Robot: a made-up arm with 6 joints. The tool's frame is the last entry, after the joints. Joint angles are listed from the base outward. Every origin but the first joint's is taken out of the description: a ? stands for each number. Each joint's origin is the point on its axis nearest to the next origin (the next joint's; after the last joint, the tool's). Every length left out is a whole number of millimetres.
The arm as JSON. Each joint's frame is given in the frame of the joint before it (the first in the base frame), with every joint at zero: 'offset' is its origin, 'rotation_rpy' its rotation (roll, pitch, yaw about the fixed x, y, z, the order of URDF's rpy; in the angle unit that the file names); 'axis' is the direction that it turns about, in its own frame. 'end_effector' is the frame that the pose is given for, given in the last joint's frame.
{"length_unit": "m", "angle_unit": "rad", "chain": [
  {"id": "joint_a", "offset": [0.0, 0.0, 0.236], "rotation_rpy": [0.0, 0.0, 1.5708], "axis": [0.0, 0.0, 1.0]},
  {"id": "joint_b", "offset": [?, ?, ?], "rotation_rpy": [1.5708, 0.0, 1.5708], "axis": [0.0, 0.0, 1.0]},
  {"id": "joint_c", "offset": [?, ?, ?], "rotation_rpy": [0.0, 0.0, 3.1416], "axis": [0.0, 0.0, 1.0]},
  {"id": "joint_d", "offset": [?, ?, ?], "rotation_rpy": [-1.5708, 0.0, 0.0], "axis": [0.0, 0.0, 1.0]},
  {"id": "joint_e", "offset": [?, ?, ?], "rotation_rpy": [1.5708, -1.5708, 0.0], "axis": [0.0, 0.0, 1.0]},
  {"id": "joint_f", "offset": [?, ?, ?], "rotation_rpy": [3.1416, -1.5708, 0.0], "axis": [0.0, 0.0, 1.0]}
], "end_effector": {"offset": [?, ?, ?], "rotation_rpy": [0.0, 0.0, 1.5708]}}
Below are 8 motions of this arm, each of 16 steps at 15 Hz.
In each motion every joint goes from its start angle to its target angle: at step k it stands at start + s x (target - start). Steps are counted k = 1, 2, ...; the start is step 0. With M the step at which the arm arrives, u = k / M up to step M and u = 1 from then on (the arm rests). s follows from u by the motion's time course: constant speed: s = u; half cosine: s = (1 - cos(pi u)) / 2; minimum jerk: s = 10 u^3 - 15 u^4 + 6 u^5.
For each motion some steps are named. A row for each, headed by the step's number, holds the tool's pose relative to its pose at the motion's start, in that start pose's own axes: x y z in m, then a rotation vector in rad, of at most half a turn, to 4 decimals.
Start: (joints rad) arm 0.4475 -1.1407 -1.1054 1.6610 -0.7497 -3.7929
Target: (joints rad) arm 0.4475 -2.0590 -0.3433 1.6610 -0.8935 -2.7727
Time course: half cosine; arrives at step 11
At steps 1, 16:
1: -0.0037 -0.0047 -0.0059 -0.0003 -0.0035 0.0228
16: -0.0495 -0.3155 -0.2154 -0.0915 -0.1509 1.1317

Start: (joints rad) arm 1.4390 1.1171 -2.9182 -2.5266 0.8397 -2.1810
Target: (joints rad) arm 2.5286 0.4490 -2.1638 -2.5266 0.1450 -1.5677
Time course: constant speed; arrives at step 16
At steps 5, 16:
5: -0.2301 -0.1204 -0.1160 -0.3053 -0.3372 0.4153
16: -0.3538 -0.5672 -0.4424 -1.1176 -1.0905 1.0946

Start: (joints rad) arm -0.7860 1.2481 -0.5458 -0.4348 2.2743 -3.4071
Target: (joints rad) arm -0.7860 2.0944 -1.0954 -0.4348 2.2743 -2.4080
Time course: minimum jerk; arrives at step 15
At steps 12, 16:
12: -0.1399 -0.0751 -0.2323 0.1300 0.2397 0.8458
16: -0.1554 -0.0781 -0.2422 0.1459 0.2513 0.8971

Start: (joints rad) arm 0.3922 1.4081 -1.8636 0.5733 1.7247 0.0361
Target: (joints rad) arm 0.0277 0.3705 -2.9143 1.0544 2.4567 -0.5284
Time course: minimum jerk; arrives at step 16
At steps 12, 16:
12: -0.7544 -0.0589 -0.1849 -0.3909 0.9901 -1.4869
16: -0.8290 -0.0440 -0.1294 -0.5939 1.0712 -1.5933

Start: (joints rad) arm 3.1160 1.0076 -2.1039 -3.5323 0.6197 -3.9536
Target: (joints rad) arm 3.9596 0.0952 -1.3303 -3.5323 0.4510 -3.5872
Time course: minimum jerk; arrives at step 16
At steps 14, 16:
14: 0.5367 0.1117 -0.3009 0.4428 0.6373 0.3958
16: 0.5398 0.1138 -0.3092 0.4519 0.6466 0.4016

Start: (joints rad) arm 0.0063 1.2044 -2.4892 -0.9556 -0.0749 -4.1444
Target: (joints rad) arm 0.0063 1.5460 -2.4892 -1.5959 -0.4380 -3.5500
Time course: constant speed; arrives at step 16
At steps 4, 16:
4: -0.0442 0.0617 0.0103 -0.0176 -0.1019 -0.0015
16: -0.1695 0.2665 -0.0153 -0.2057 -0.4951 0.0499

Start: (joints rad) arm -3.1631 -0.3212 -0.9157 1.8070 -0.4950 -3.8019
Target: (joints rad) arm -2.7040 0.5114 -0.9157 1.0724 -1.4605 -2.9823
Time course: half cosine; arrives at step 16
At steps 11, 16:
11: 0.1936 0.1153 0.1103 -0.0428 -0.3847 -0.3576
16: 0.2923 0.1298 0.1119 -0.2686 -0.4223 -0.4170

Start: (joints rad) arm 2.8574 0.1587 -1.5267 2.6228 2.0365 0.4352
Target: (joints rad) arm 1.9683 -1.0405 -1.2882 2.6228 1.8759 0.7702
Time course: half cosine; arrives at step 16
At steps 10, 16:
10: -0.3495 0.1414 0.2348 -0.4251 0.0915 -0.5251
16: -0.3520 0.3345 0.2846 -0.6622 0.2216 -0.7052

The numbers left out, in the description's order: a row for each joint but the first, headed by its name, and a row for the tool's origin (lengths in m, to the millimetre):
joint_b: 0.0 0.0 0.0
joint_c: -0.08 0.424 0.0
joint_d: 0.052 0.229 0.0
joint_e: 0.0 0.0 0.0
joint_f: 0.128 -0.1 0.0
tool: 0.0 0.0 0.0

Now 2 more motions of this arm.
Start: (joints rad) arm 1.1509 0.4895 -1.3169 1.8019 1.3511 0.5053
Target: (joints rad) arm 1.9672 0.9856 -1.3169 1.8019 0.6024 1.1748
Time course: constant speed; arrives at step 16
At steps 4, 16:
4: 0.0769 0.0615 0.0877 -0.1131 0.1685 0.2667
16: 0.2494 0.3584 0.2313 -0.3247 0.9244 0.6936

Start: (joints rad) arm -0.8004 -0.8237 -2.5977 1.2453 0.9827 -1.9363
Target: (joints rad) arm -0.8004 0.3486 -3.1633 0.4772 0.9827 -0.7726
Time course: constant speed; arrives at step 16
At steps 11, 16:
11: -0.4189 -0.2882 0.1020 0.2184 -0.6521 0.7724
16: -0.5470 -0.4848 0.0743 0.2173 -0.9967 1.0469

